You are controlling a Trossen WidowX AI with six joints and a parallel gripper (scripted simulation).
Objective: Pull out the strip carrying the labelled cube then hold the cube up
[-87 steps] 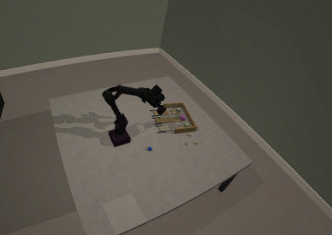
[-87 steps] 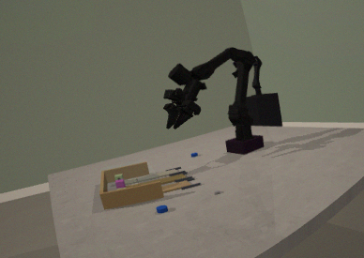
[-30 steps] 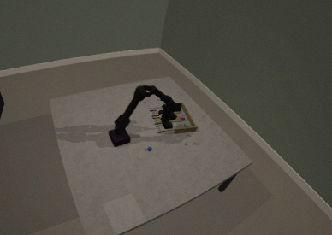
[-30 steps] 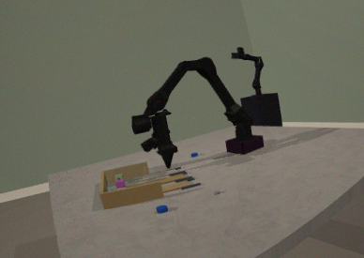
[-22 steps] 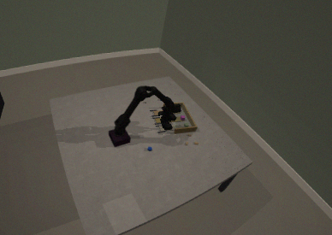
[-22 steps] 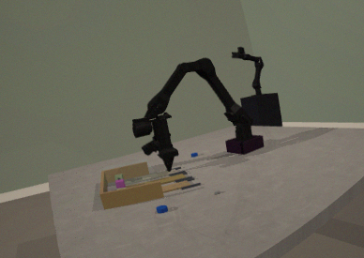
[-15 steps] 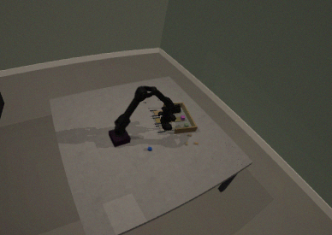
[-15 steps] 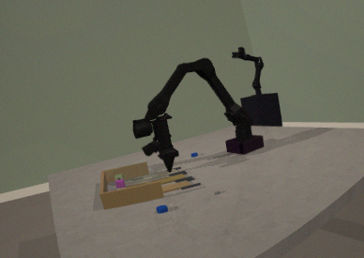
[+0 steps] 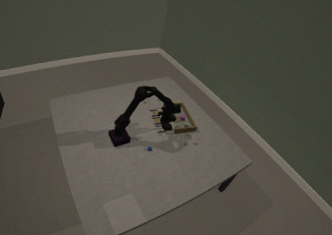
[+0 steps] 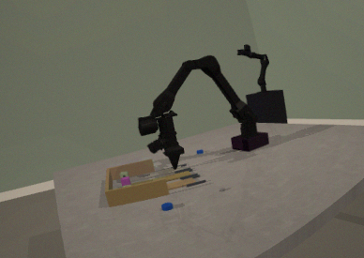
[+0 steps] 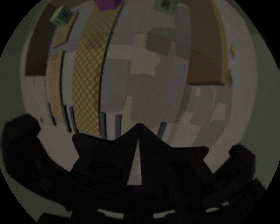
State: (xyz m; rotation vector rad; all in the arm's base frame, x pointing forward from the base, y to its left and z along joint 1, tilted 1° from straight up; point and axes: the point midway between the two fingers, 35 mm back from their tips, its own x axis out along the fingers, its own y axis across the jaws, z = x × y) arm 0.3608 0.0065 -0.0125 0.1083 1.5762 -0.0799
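Right now my gripper tip is 9 cm short of the long pale strip and 1 cm to the left of it.
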